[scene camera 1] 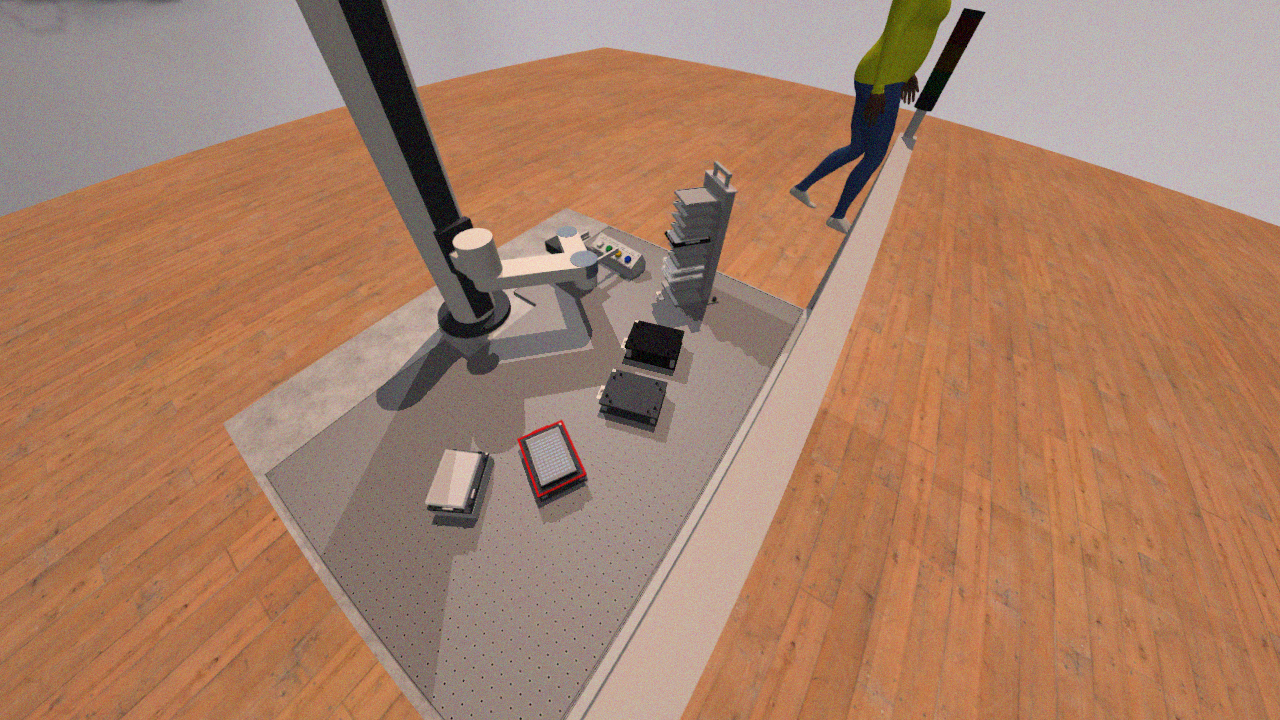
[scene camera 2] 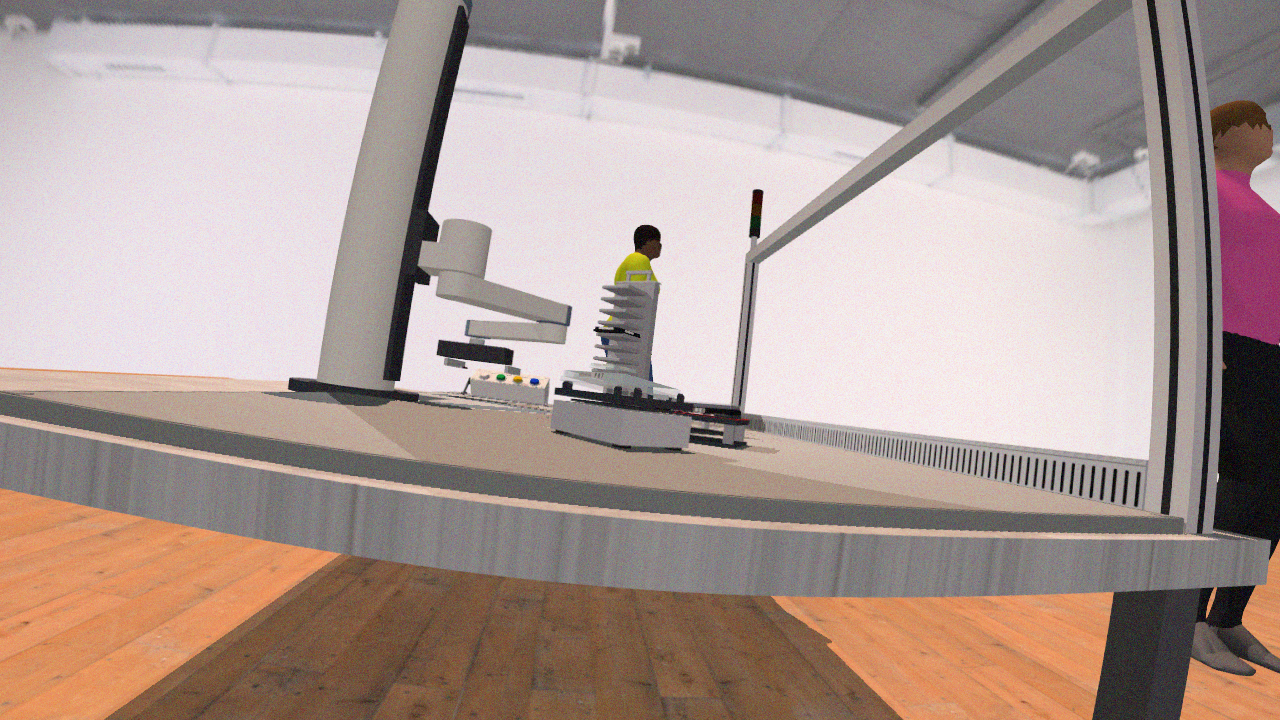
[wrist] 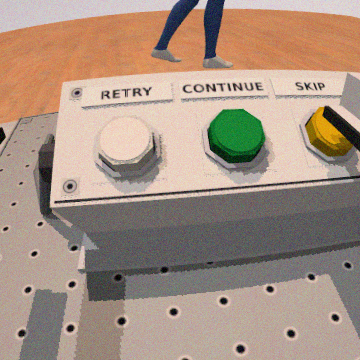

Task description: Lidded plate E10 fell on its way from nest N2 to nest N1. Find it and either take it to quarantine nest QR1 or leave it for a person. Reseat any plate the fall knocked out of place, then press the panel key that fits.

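Places are measured from the arm's base along level axes (x ahead, y left, z up), in centimetres.
Where they show: gripper, fingertip midpoint: (scene camera 1: 602, 241) (scene camera 2: 491, 368) (wrist: 164, 96); arm's base, link origin: (scene camera 1: 475, 312).
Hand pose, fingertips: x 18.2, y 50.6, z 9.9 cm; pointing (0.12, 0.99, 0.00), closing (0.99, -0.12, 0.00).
Things, the pixels of their top centre, and the offset from my fingertips. "pt": a spot on its surface instead.
- key panel, top centre: (wrist: 273, 78) (scene camera 2: 512, 372) (scene camera 1: 617, 244) dx +5.9, dy +1.9, dz -0.3 cm
- white RETRY key, top centre: (wrist: 122, 122) dx -1.8, dy +0.6, dz -1.2 cm
- green CONTINUE key, top centre: (wrist: 237, 115) dx +3.2, dy +0.0, dz -1.2 cm
- yellow SKIP key, top centre: (wrist: 334, 112) dx +8.2, dy -0.5, dz -1.2 cm
- plate, top centre: (scene camera 2: 696, 399) (scene camera 1: 549, 454) dx +43.7, dy -74.8, dz -2.5 cm
- white-topped unit, top centre: (scene camera 2: 620, 375) (scene camera 1: 452, 476) dx +30.2, dy -92.3, dz -0.9 cm
- frame post, surface spot: (scene camera 2: 1179, 268) pt dx +78.3, dy -121.7, dz +14.1 cm
The key panel (scene camera 1: 605, 241) (scene camera 2: 508, 391) (wrist: 182, 150) shows a white RETRY key (wrist: 126, 139), a green CONTINUE key (wrist: 236, 133) and a yellow SKIP key (wrist: 321, 134); its blue key (scene camera 1: 627, 259) (scene camera 2: 534, 381) shows in the scene views. My gripper (scene camera 2: 483, 366) (wrist: 164, 96) is open and empty, low at the panel. Its right finger overlaps the SKIP key in the wrist view; contact is unclear. A plate (scene camera 1: 550, 454) lies in a red-framed nest. Two dark nests (scene camera 1: 654, 340) (scene camera 1: 632, 396) and a white-topped unit (scene camera 1: 458, 479) stand nearby. No label for E10, N1, N2 or QR1 is readable.
A tall shelf rack (scene camera 1: 723, 234) (scene camera 2: 650, 331) stands beside the panel. The arm's column (scene camera 1: 416, 152) (scene camera 2: 365, 223) rises at the table's side. A person in yellow (scene camera 1: 911, 44) (scene camera 2: 635, 264) walks behind the table. A person in pink (scene camera 2: 1248, 250) stands at the right beyond a frame post (scene camera 2: 1179, 268).
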